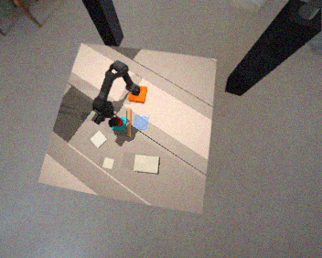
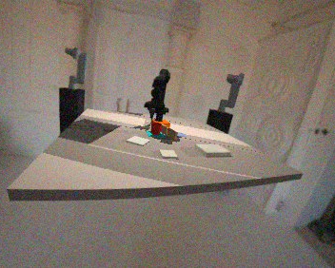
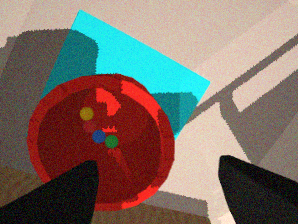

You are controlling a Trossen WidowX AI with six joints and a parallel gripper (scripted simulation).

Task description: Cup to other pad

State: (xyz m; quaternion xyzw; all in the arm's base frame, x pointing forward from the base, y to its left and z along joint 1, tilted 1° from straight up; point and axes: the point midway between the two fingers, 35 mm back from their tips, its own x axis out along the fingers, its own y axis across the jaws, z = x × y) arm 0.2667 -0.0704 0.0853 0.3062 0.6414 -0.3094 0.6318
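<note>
My gripper tip is 20 mm short of the red cup, 10 mm to the right of it and 50 mm above it. The rest, counted from my gripper tip: wooden bar 10 mm behind, 100 mm to the left, 80 mm below; then light blue pad 40 mm behind, 190 mm to the left, 100 mm below; then cyan pad 20 mm ahead, 20 mm to the left, 100 mm below.
</note>
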